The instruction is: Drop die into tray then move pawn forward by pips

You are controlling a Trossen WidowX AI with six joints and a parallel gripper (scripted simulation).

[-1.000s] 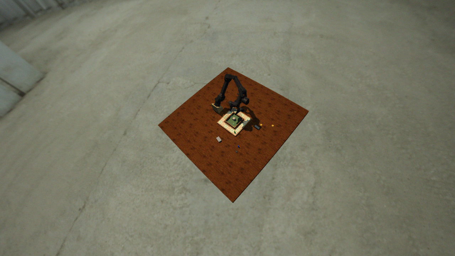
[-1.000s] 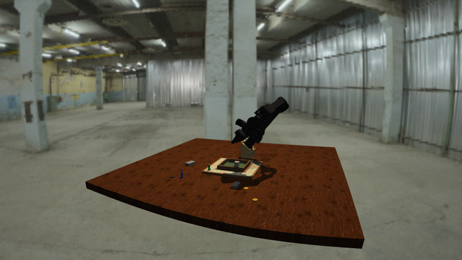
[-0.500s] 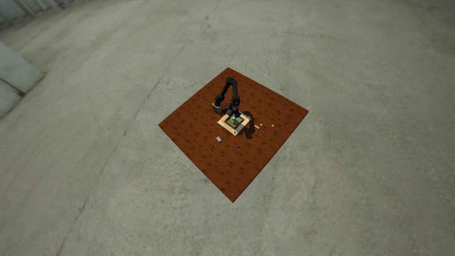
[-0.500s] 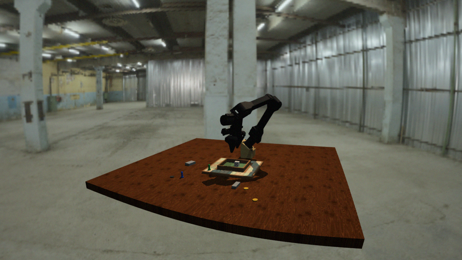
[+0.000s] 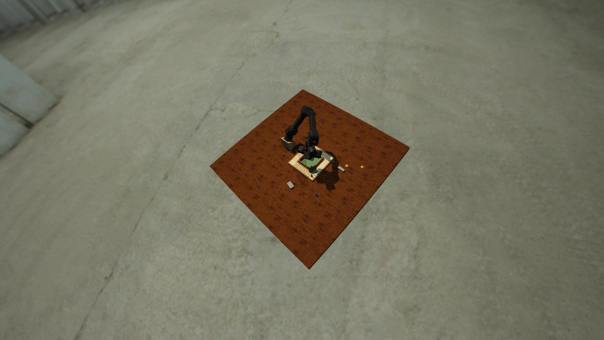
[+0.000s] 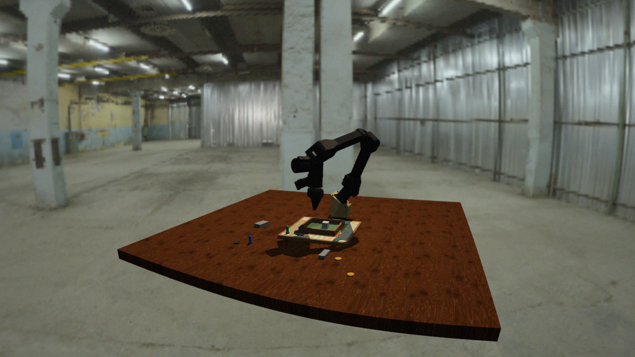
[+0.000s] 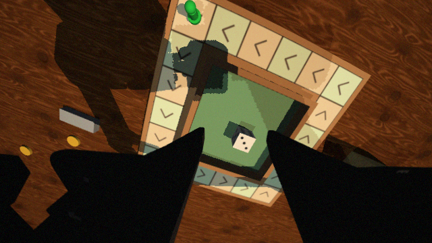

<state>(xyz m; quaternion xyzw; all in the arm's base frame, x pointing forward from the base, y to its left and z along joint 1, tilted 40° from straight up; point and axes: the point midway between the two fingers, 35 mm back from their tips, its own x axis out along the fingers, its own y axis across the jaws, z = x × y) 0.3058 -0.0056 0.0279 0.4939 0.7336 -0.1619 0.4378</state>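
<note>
Now: the green pawn 90 mm ahead of my gripper tip, 70 mm to the right of it and 80 mm below it. From my gripper tip the other things lie so: die (40 mm behind, 30 mm to the left, 80 mm below); then green dice tray (30 mm behind, 20 mm to the left, 100 mm below); then blue pawn (240 mm ahead, 150 mm to the right, 90 mm below).
</note>
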